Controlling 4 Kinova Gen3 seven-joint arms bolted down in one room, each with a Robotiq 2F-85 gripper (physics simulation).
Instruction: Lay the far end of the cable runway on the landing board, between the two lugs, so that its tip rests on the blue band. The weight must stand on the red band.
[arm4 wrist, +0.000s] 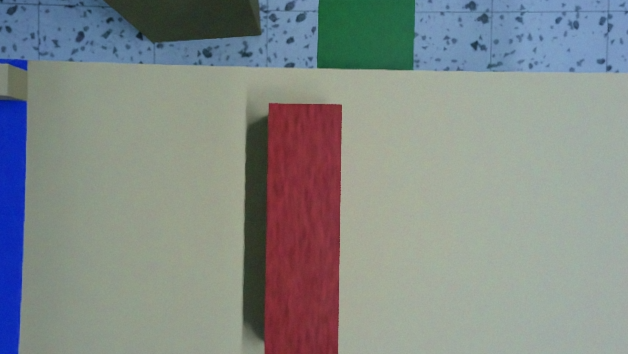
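Observation:
A long red block (304, 225) with a wood-like grain stands out above a wide cream surface (475, 210), with a dark shadow along its left side. Its lower end is cut off by the frame's bottom edge. A blue strip (10, 225) shows at the left edge of the view, beside the cream surface. A small cream block (15, 82) shows at the upper left, against the blue. I cannot tell for certain which of these are the runway, the landing board, the lugs or the weight. A red band does not show clearly. No gripper shows in this view.
A dark olive-brown box-like piece (200, 17) juts in at the top left. A green strip (366, 35) runs up from the cream surface's far edge to the top of the view. A speckled, tiled floor (525, 40) lies beyond that edge.

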